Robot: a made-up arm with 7 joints. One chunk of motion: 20 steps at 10 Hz.
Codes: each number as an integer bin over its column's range. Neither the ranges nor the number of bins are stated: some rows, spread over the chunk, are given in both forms.
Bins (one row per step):
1: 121 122 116 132 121 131 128
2: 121 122 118 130 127 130 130
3: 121 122 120 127 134 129 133
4: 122 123 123 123 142 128 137
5: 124 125 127 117 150 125 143
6: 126 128 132 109 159 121 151
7: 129 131 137 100 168 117 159
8: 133 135 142 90 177 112 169
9: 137 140 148 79 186 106 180
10: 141 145 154 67 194 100 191
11: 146 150 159 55 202 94 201
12: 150 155 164 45 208 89 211
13: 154 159 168 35 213 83 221
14: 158 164 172 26 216 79 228
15: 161 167 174 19 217 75 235
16: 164 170 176 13 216 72 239
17: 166 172 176 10 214 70 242
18: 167 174 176 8 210 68 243
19: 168 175 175 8 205 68 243
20: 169 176 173 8 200 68 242
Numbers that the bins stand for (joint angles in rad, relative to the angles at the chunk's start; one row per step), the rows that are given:
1: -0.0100 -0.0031 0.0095 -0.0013 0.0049 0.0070 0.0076
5: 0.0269 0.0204 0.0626 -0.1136 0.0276 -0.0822 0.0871
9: 0.1870 0.1380 0.1639 -0.3983 0.0559 -0.3645 0.2829
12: 0.3471 0.2557 0.2411 -0.6529 0.0731 -0.6172 0.4471
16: 0.5195 0.3733 0.2989 -0.8926 0.0794 -0.8699 0.5953
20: 0.5810 0.4204 0.2845 -0.9301 0.0669 -0.9293 0.6112
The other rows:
2: -0.0100 -0.0031 0.0192 -0.0163 0.0096 -0.0078 0.0182
3: -0.0100 -0.0031 0.0288 -0.0387 0.0151 -0.0227 0.0341
4: 0.0023 0.0047 0.0433 -0.0687 0.0214 -0.0376 0.0553
6: 0.0515 0.0439 0.0867 -0.1736 0.0347 -0.1416 0.1294
7: 0.0885 0.0675 0.1108 -0.2410 0.0418 -0.2011 0.1718
8: 0.1377 0.0988 0.1349 -0.3159 0.0488 -0.2754 0.2247
10: 0.2362 0.1773 0.1928 -0.4882 0.0622 -0.4537 0.3412
11: 0.2978 0.2165 0.2169 -0.5780 0.0684 -0.5429 0.3941
13: 0.3963 0.2871 0.2604 -0.7278 0.0771 -0.7064 0.5000
14: 0.4456 0.3263 0.2796 -0.7953 0.0794 -0.7658 0.5371
15: 0.4825 0.3498 0.2893 -0.8477 0.0802 -0.8253 0.5741
17: 0.5441 0.3890 0.2989 -0.9151 0.0778 -0.8996 0.6112
18: 0.5564 0.4047 0.2989 -0.9301 0.0747 -0.9293 0.6165
19: 0.5687 0.4125 0.2941 -0.9301 0.0708 -0.9293 0.6165

